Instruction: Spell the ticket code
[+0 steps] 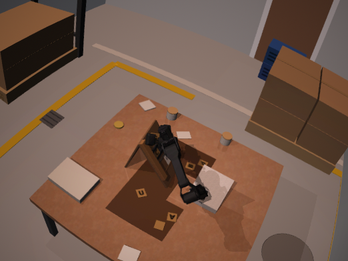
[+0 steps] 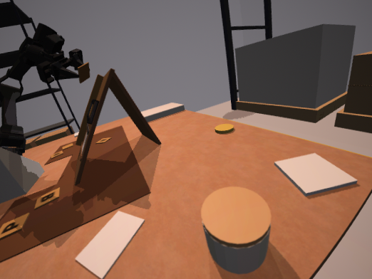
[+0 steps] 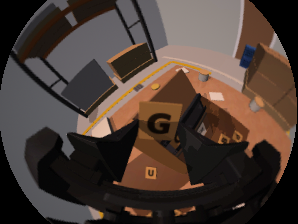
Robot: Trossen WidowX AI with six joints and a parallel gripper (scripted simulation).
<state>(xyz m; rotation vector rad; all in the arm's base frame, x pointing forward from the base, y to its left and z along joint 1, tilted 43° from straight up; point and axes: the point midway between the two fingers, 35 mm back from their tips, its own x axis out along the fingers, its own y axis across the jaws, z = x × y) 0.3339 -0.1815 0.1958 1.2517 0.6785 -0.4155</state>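
My gripper tip is now 70 mm past the white ticket, 110 mm to the left of it and 210 mm above it. Round my gripper tip: dark mat 160 mm behind, 310 mm below; yellow disc 400 mm ahead, 230 mm to the right, 300 mm below; white card 30 mm behind, 440 mm to the right, 310 mm below.
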